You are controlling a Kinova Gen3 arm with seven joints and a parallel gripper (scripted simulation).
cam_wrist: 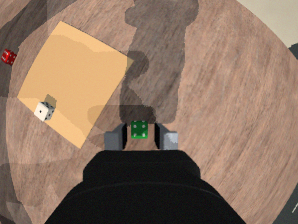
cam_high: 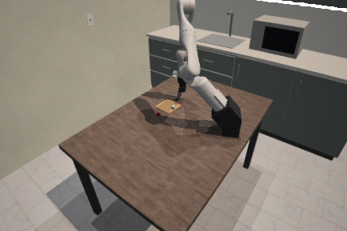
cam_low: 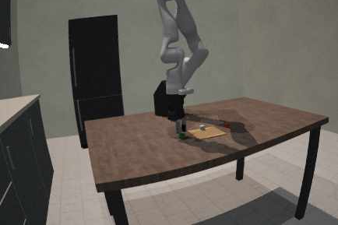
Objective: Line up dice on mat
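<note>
My hand is 30 mm above the green die. From my hand the other things lie so: red die 260 mm to the left, 30 mm below, 10 mm ahead; white die 130 mm to the left, 30 mm below, 30 mm behind; tan mat 120 mm to the left, 40 mm below, 20 mm ahead.
</note>
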